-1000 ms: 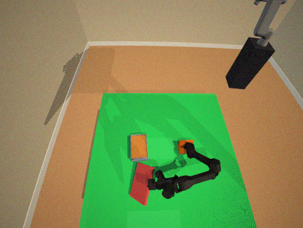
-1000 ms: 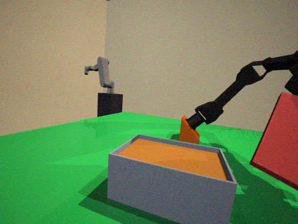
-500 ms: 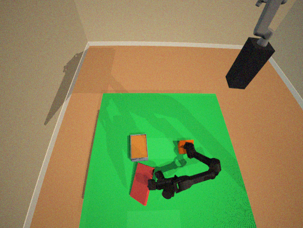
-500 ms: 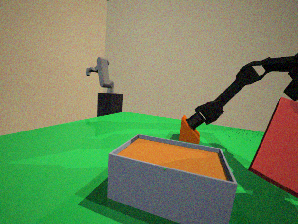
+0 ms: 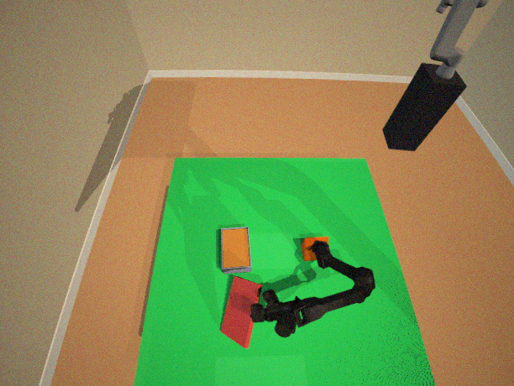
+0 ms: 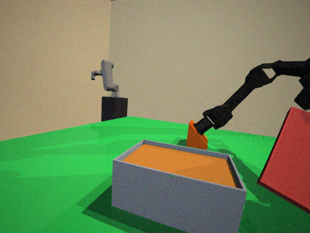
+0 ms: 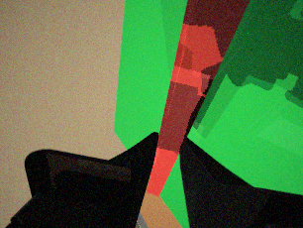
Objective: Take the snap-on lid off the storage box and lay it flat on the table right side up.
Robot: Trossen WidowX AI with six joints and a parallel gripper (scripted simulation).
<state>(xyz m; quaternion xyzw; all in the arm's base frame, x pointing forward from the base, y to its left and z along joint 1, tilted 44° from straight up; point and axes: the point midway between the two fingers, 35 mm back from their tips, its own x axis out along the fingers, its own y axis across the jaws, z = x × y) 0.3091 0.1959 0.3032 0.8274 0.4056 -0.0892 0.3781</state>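
My gripper tip is 6 cm above the red lid, 5 cm short of it and 3 cm to the left of it. The rest, counted from my gripper tip: storage box: 31 cm to the right, 12 cm below, 10 cm ahead.
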